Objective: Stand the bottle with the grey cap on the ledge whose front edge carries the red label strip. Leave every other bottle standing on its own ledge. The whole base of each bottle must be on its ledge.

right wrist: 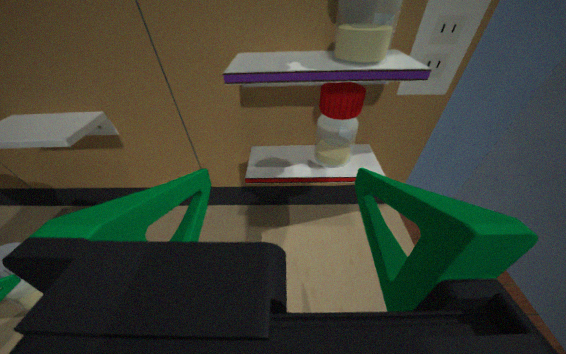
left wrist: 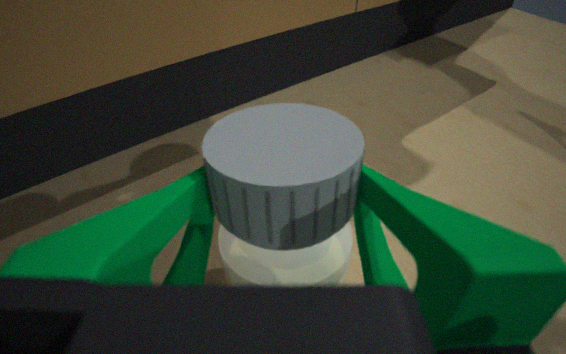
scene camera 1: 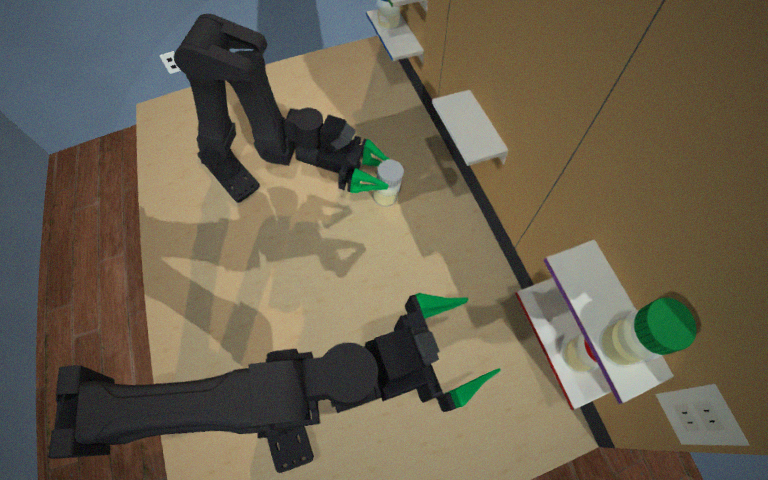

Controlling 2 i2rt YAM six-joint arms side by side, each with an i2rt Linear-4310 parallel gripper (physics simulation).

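Pixels of known places: left gripper, fingertip midpoint: (left wrist: pixel 283 178) (scene camera 1: pixel 391 176); right gripper, fingertip midpoint: (right wrist: pixel 282 176) (scene camera 1: pixel 482 334); left arm's base at its link origin: (scene camera 1: pixel 228 170).
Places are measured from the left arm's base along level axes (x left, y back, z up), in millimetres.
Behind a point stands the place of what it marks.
The grey-capped bottle (scene camera 1: pixel 389 180) {x -355, y -216, z 110 mm} (left wrist: pixel 283 165) {x -324, y -227, z 112 mm} is upright between the green fingers of my left gripper (scene camera 1: pixel 380 170) {x -340, y -236, z 88 mm} (left wrist: pixel 283 178) {x -340, y -236, z 88 mm}, which is shut on it just below the cap. Whether its base touches the table I cannot tell. My right gripper (scene camera 1: pixel 482 335) {x -691, y -69, z 269 mm} (right wrist: pixel 282 176) {x -691, y -69, z 269 mm} is open and empty, facing the wall. The ledge with the red label strip (scene camera 1: pixel 540 339) {x -761, y -164, z 160 mm} (right wrist: pixel 300 179) is low on the wall, beyond the right fingers. A red-capped bottle (scene camera 1: pixel 580 353) {x -808, y -165, z 222 mm} (right wrist: pixel 337 127) {x -806, y -168, z 226 mm} stands on its right part in the right wrist view. To the left of that bottle, the ledge's surface is bare.
Directly above is the purple-strip ledge (scene camera 1: pixel 574 316) {x -759, y -164, z 292 mm} (right wrist: pixel 325 75) {x -774, y -159, z 295 mm}, bearing a large green-capped bottle (scene camera 1: pixel 651 331) {x -811, y -150, z 405 mm} (right wrist: pixel 364 42) {x -806, y -151, z 321 mm}. A plain white ledge (scene camera 1: pixel 470 127) {x -431, y -347, z 230 mm} (right wrist: pixel 45 131) {x -447, y -323, z 230 mm} is mid-wall. A blue-edged ledge (scene camera 1: pixel 403 43) {x -111, y -490, z 160 mm} at the top bears another bottle (scene camera 1: pixel 388 15) {x -49, y -500, z 201 mm}.
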